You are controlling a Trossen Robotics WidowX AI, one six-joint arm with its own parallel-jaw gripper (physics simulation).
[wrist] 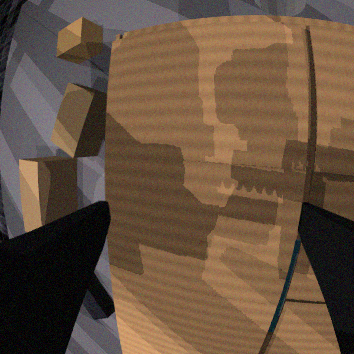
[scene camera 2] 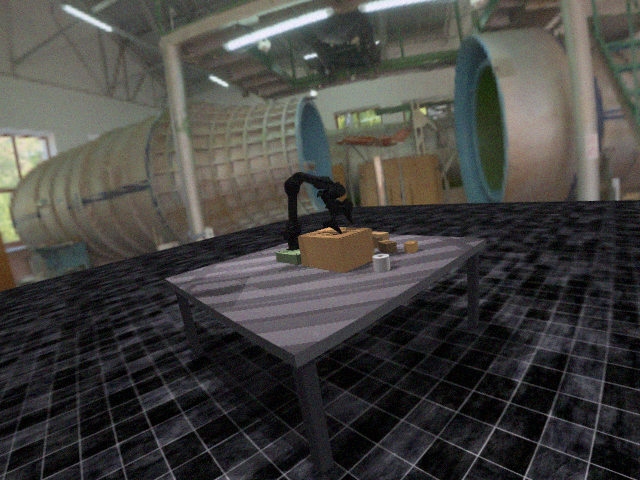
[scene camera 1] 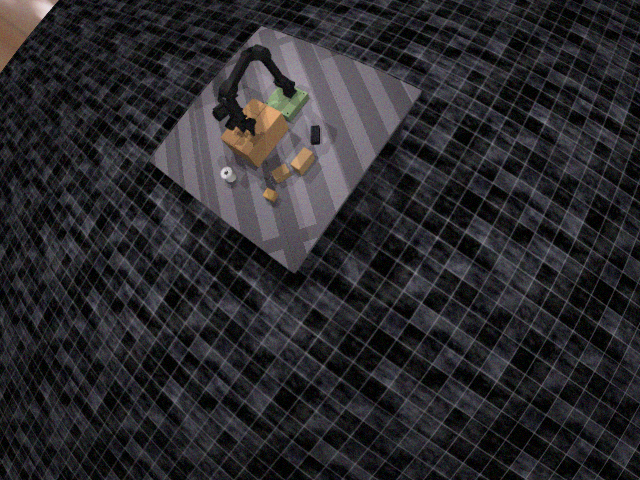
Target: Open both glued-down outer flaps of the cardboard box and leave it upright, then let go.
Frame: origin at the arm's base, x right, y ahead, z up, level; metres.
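Where they show: gripper, fingertip midpoint: (wrist: 206,212) (scene camera 2: 347,228) (scene camera 1: 249,134); arm's base at its link origin: (scene camera 2: 294,248) (scene camera 1: 290,92).
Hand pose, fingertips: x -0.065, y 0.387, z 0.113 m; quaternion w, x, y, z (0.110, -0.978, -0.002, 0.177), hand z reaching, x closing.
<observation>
Each offset is from my fingertips to the top centre of the thing. "*": to the spot under its first point. Level surfaces: height alone.
The cardboard box @[dx +0.046, dy -0.050, dz -0.009 m] (scene camera 1: 268,139) (scene camera 2: 330,253) stands upright on the table @[dz -0.165 m] (scene camera 1: 305,242) (scene camera 2: 289,310). In the wrist view its top fills the middle and right. One broad outer flap @[* dx -0.033, dy +0.059, dz -0.010 m] (wrist: 155,85) lies flat left of a long dark seam, and the other outer flap @[* dx +0.057, dy +0.063, dz -0.010 m] (wrist: 335,85) lies right of the seam. Both look down. A dark blue strip @[dx +0.047, dy -0.047, dz -0.026 m] (wrist: 286,290) shows along the lower seam. My gripper (scene camera 1: 251,129) (scene camera 2: 345,224) (wrist: 206,212) is open and empty over the box top, its right fingertip over the seam. Whether the fingertips touch the cardboard is unclear.
Beside the box are a large tan block @[dx -0.288, dy -0.061, dz -0.085 m] (scene camera 1: 302,161) (wrist: 31,190), a middle one @[dx -0.222, dy +0.058, dz -0.115 m] (scene camera 1: 280,173) (wrist: 72,117) and a small one @[dx -0.249, dy +0.189, dz -0.115 m] (scene camera 1: 269,195) (wrist: 80,40). A white roll @[dx +0.047, dy +0.233, dz -0.104 m] (scene camera 1: 227,174) (scene camera 2: 381,262), a green block (scene camera 1: 292,106) (scene camera 2: 287,256) and a black block @[dx -0.234, dy -0.241, dz -0.132 m] (scene camera 1: 315,134) (wrist: 102,300) stand nearby.
</observation>
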